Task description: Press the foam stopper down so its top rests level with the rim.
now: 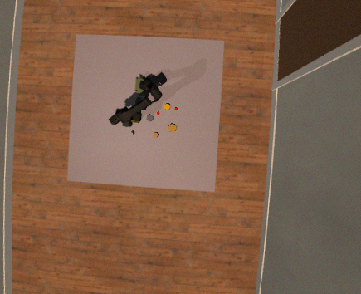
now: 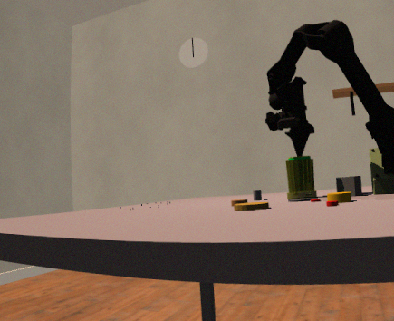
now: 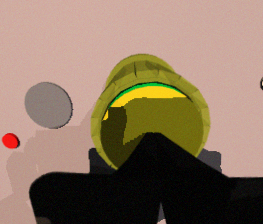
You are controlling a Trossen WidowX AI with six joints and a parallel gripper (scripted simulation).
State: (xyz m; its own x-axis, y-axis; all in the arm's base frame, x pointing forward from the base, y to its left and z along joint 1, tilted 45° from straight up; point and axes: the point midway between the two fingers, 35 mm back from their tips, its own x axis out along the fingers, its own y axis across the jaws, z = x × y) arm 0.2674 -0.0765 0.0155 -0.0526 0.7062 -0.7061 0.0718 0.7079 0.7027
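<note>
Right now the foam stopper is 50 mm below my hand. Also, from my hand: grey block (140 mm behind, 60 mm to the left, 130 mm below); grey disc (20 mm behind, 120 mm to the left, 150 mm below); small grey cylinder (140 mm ahead, 10 mm to the right, 140 mm below).
</note>
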